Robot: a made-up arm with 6 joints.
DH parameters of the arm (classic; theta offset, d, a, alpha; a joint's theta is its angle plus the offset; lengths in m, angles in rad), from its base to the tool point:
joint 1: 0 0.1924 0 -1.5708
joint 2: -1.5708 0 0.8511 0
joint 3: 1.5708 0.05 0 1.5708
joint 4: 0 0.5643 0 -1.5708
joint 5: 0 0 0 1.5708
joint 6: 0 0.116 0 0
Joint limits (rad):
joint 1: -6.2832..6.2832
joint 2: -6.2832..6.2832
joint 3: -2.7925..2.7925
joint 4: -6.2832..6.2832
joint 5: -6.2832..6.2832
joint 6: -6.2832..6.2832
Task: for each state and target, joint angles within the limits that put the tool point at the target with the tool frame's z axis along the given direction. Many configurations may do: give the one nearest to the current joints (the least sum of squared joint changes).
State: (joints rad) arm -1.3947 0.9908 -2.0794 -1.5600 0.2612 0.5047
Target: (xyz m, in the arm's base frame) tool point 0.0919 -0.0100 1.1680 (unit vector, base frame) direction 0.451 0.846 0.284
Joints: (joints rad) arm -1.6691 0.7386 -1.7207 -0.9603 -0.4628 0.5047
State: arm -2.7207 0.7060 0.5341 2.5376 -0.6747 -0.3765
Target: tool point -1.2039 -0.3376 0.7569 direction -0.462 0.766 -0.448
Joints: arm -2.8274 0.9039 0.5068 2.0695 -1.4419 -0.3765
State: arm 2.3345 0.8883 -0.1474 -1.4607 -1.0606 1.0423
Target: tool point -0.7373 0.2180 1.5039 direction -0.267 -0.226 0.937
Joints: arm 2.7418 0.5681 -0.0329 -0.7398 -0.4813 1.0423
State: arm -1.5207 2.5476 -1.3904 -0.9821 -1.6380 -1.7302
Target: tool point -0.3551 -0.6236 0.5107 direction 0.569 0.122 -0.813
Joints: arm -2.2199 1.7439 -1.8786 -0.6072 -2.4136 -1.7302
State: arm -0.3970 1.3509 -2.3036 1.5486 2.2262 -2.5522
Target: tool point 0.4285 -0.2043 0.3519 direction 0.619 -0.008 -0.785
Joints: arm -0.6403 1.6964 -2.5818 2.2452 2.6575 -2.5522
